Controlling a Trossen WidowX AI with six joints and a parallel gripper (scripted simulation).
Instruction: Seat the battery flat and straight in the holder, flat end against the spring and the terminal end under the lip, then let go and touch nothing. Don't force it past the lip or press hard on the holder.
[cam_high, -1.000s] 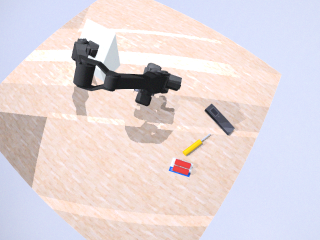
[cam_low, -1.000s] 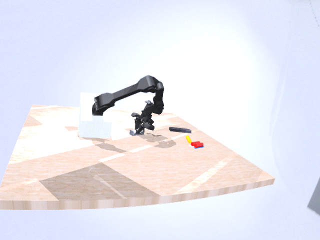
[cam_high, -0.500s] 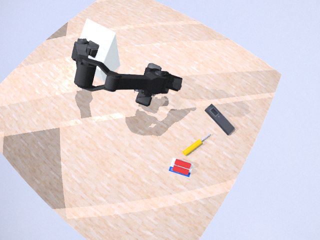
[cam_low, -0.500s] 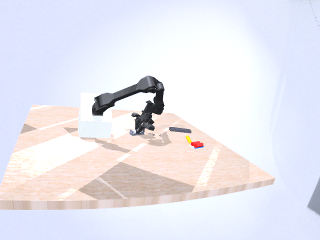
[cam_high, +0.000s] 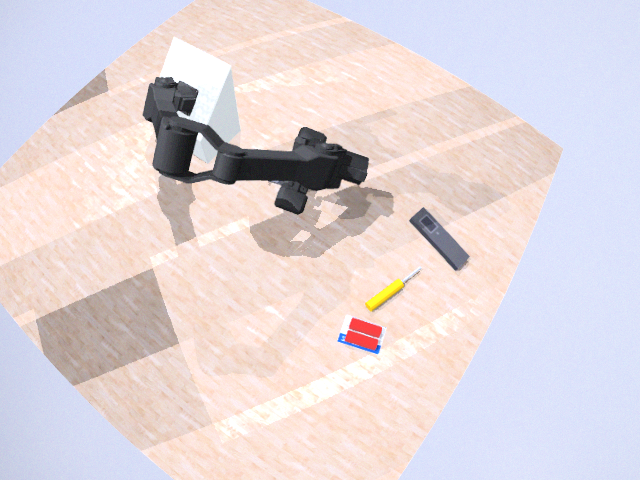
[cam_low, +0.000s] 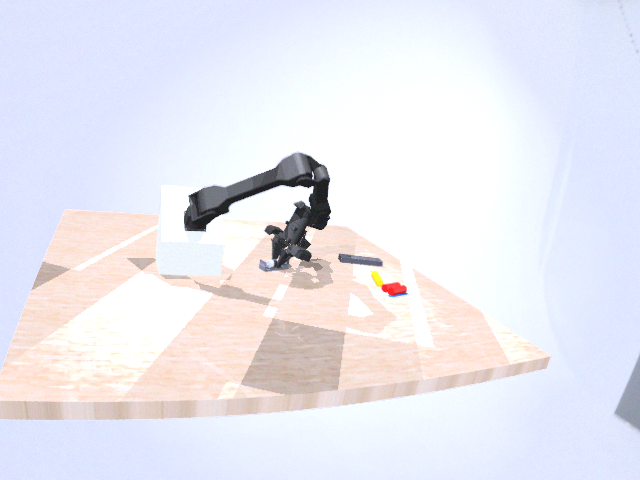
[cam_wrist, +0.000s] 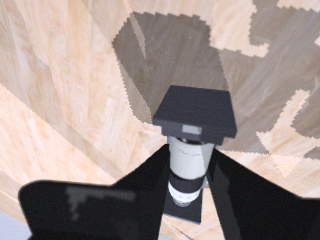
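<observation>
Right now my gripper tip is 1 cm below the battery. The rest, counted from my gripper tip: dark remote: 36 cm ahead, 8 cm to the left, 1 cm above; yellow screwdriver: 33 cm ahead, 7 cm to the right; blue-white card: 33 cm ahead, 21 cm to the right.
</observation>
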